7 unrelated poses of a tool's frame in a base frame.
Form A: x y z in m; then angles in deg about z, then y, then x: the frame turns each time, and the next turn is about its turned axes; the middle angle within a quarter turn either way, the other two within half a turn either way.
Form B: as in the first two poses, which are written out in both.
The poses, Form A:
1: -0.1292 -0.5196 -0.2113 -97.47 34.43 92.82
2: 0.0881 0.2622 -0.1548 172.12 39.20 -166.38
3: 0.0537 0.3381 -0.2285 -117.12 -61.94 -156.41
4: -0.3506 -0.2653 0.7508 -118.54 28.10 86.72
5: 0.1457 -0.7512 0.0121 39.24 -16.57 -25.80
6: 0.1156 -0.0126 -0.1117 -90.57 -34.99 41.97
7: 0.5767 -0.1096 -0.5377 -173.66 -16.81 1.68
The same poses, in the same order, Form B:
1: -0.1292 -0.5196 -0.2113 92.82 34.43 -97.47
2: 0.0881 0.2622 -0.1548 -166.38 39.20 172.12
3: 0.0537 0.3381 -0.2285 -156.41 -61.94 -117.12
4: -0.3506 -0.2653 0.7508 86.72 28.10 -118.54
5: 0.1457 -0.7512 0.0121 -25.80 -16.57 39.24
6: 0.1156 -0.0126 -0.1117 41.97 -34.99 -90.57
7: 0.5767 -0.1096 -0.5377 1.68 -16.81 -173.66
